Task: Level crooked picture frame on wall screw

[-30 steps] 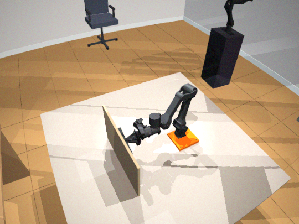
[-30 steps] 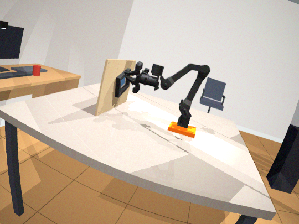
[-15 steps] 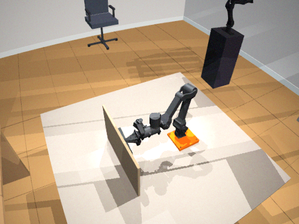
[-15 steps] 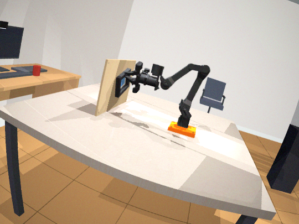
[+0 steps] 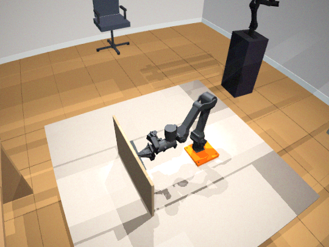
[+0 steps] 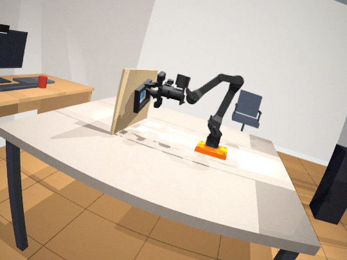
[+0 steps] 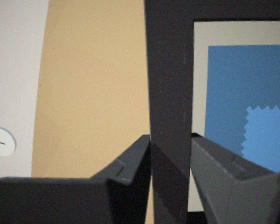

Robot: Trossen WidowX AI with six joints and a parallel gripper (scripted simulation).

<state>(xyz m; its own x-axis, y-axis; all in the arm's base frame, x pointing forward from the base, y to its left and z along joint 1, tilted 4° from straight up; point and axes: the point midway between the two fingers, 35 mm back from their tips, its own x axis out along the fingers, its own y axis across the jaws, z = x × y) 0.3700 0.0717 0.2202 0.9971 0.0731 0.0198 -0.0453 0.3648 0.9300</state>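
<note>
The picture frame is 1 cm ahead of my gripper tip, 1 cm to the right of it and 5 cm below it. From my gripper tip the other things lie so: wall board: 2 cm ahead, 7 cm below.
</note>
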